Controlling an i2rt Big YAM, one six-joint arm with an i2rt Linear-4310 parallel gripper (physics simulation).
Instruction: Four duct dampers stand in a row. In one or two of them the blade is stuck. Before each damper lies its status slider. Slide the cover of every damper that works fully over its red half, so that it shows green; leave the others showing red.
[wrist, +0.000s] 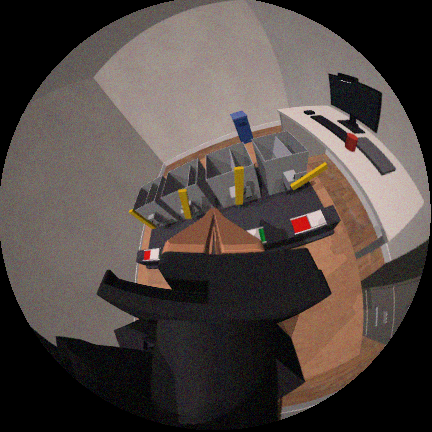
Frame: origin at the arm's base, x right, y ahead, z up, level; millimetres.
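Seen in the pictures: gripper, fingertip midpoint: (213, 213).
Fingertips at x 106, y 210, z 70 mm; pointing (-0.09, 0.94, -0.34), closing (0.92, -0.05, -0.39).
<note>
Pixels of each thing's middle, then the offset from my fingertips to it. "spot": a spot on its surface instead. Level surfaces: height alone.
- leftmost, surface spot: (145, 206) spot: dx -354, dy +233, dz -154 mm
- rightmost, surface spot: (272, 172) spot: dx +130, dy +231, dz -198 mm
- dark base, surface height: dz -307 mm
- wooden table, surface height: dz -325 mm
Four grey open-topped dampers stand in a row: leftmost (145, 206), second (176, 194), third (222, 182), rightmost (272, 172). Yellow levers on the leftmost (143, 219) and rightmost (309, 176) dampers slant; those on the second (185, 204) and third (239, 186) stand nearly upright. The rightmost slider shows red (301, 224), its white cover (317, 219) to the right. The leftmost slider shows red (147, 255) left of its cover (155, 254). On the third slider, green (262, 235) shows right of the cover (255, 234); its left part is hidden. My gripper (213, 213) is shut and empty, hiding the second slider.
The dampers stand on a dark base (280, 212) on a wooden table (330, 280). A blue object (242, 127) stands behind them. At the right is a white desk (405, 195) with a monitor (354, 102), keyboard and red mug (351, 142). A grey cabinet (405, 310) is at the lower right.
</note>
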